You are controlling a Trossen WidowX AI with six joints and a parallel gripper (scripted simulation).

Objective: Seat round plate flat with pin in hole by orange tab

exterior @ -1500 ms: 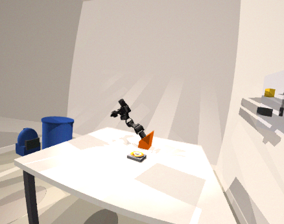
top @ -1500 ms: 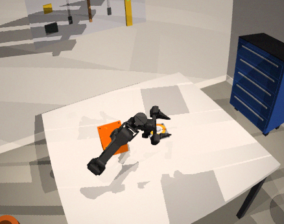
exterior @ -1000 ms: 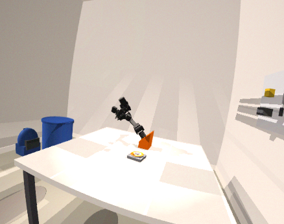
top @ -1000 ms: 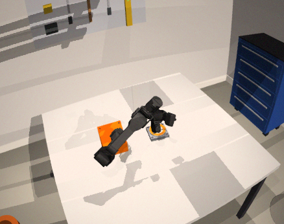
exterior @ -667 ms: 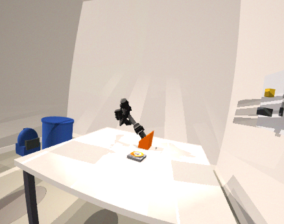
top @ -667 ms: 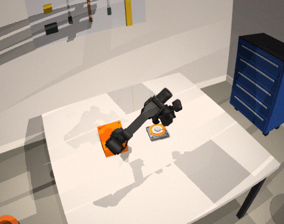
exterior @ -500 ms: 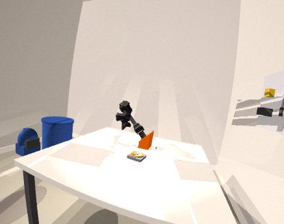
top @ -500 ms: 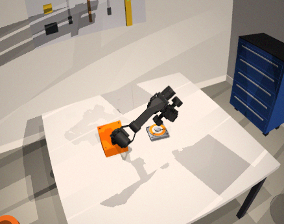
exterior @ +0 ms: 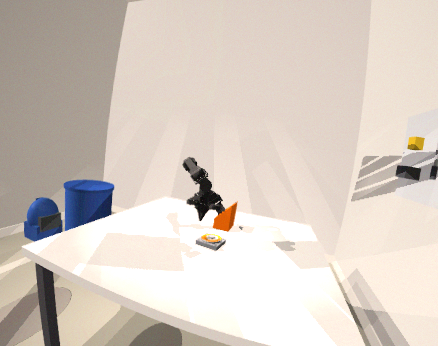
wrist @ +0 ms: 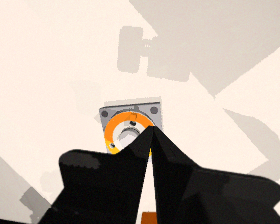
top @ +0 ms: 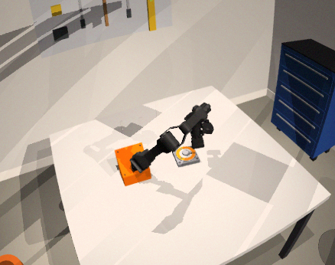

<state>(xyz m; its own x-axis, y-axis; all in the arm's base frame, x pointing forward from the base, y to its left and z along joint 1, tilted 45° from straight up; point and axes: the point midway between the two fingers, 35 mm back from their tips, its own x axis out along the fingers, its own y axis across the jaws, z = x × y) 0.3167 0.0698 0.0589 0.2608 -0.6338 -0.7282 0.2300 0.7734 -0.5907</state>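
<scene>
My gripper tip is now 100 mm above the steel base, 50 mm to the right of it and 50 mm past it.
</scene>
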